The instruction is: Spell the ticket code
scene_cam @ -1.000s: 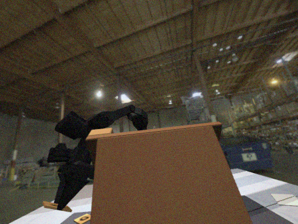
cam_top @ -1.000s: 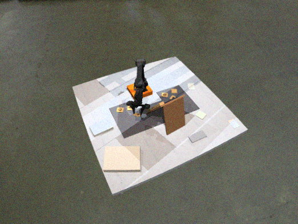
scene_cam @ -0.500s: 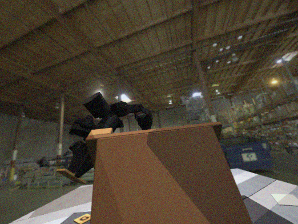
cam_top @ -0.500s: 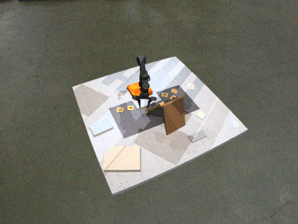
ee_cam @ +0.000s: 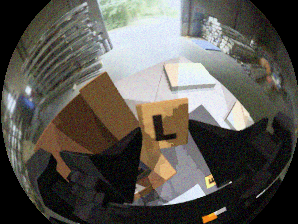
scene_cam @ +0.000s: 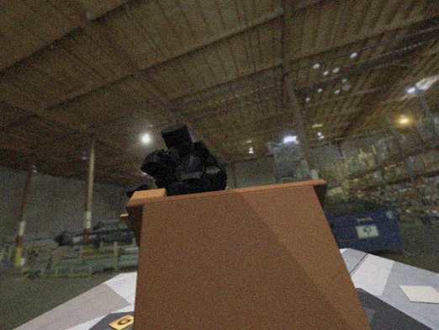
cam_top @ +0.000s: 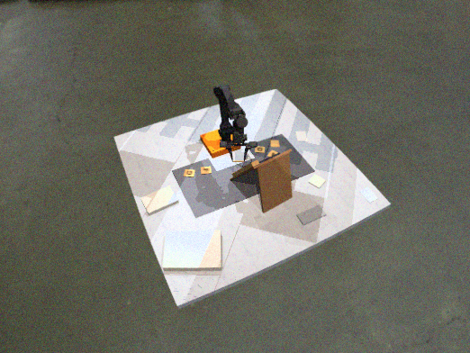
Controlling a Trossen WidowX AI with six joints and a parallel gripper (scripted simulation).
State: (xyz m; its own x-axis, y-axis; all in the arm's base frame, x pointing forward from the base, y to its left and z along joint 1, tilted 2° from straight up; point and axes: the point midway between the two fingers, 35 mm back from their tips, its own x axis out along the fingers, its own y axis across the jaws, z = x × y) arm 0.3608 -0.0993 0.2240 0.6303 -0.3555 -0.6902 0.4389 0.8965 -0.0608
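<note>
Now: gripper tip 80 mm past the white ticket, 160 mm to the right of it and 170 mm above it. The rest, counted from my gripper tip: dark mat 170 mm behind, 110 mm to the left, 250 mm below; grey plate 320 mm ahead, 280 mm to the left, 250 mm below.
</note>
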